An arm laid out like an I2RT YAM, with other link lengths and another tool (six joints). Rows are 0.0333 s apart.
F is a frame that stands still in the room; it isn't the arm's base.
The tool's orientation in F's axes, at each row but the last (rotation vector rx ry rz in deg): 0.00, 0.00, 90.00; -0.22, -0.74, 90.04; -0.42, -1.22, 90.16; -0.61, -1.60, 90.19; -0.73, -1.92, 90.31; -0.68, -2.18, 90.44
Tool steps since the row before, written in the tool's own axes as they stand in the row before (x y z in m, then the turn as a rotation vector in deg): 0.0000, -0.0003, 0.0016, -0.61, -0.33, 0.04; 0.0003, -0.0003, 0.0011, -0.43, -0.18, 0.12; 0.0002, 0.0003, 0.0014, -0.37, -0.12, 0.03; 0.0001, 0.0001, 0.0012, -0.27, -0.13, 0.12; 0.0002, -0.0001, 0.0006, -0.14, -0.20, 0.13; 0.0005, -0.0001, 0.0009, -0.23, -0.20, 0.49
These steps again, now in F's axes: 0.0003, 0.0000, 0.0016, 0.33, -0.61, 0.04; 0.0003, 0.0003, 0.0011, 0.18, -0.43, 0.12; -0.0003, 0.0002, 0.0014, 0.12, -0.37, 0.03; -0.0001, 0.0001, 0.0012, 0.13, -0.27, 0.12; 0.0001, 0.0002, 0.0006, 0.20, -0.14, 0.13; 0.0001, 0.0005, 0.0009, 0.19, -0.24, 0.49
